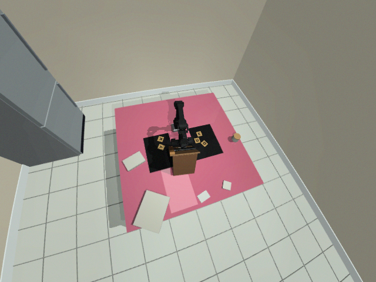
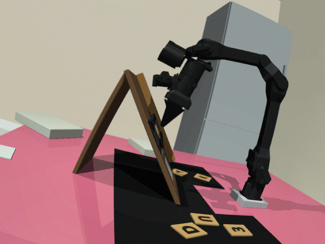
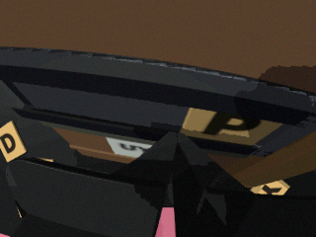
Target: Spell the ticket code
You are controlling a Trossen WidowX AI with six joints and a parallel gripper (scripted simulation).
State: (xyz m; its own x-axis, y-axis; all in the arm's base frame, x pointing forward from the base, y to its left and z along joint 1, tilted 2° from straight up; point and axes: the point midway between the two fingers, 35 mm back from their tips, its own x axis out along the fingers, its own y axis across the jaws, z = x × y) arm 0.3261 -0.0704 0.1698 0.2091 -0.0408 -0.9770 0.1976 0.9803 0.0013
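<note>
Now: gripper tip 40 mm past the white ticket, 30 mm to the right of it and 90 mm above it. The rest, counted from my gripper tip: black mat: 120 mm behind, 60 mm to the left, 170 mm below.
</note>
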